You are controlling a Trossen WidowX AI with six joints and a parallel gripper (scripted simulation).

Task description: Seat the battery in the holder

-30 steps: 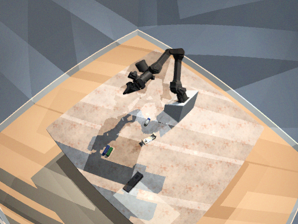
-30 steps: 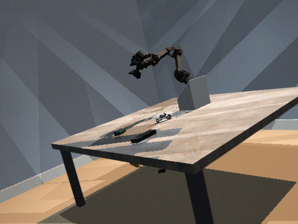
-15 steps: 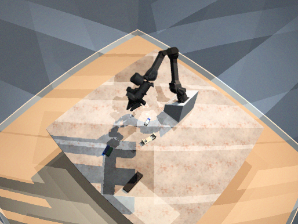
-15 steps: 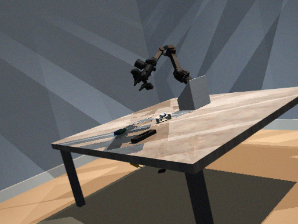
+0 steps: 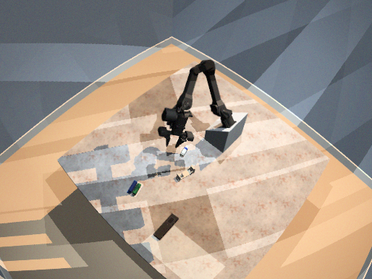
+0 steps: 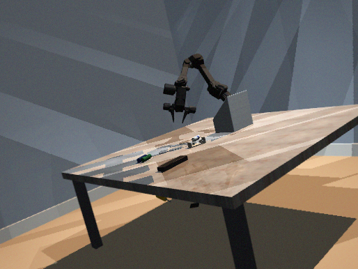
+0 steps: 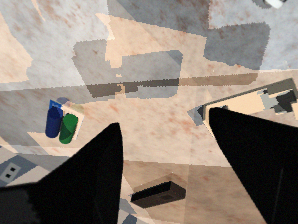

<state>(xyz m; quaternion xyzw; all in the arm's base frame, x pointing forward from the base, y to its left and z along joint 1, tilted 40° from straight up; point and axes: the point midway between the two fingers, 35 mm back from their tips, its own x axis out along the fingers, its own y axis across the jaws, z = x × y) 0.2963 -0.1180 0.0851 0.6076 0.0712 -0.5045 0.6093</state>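
Now: the battery 90 mm behind my gripper tip, 20 mm to the left of it and 120 mm below it. Also, from my gripper tip: black bar: 320 mm ahead, 270 mm to the left, 120 mm below.
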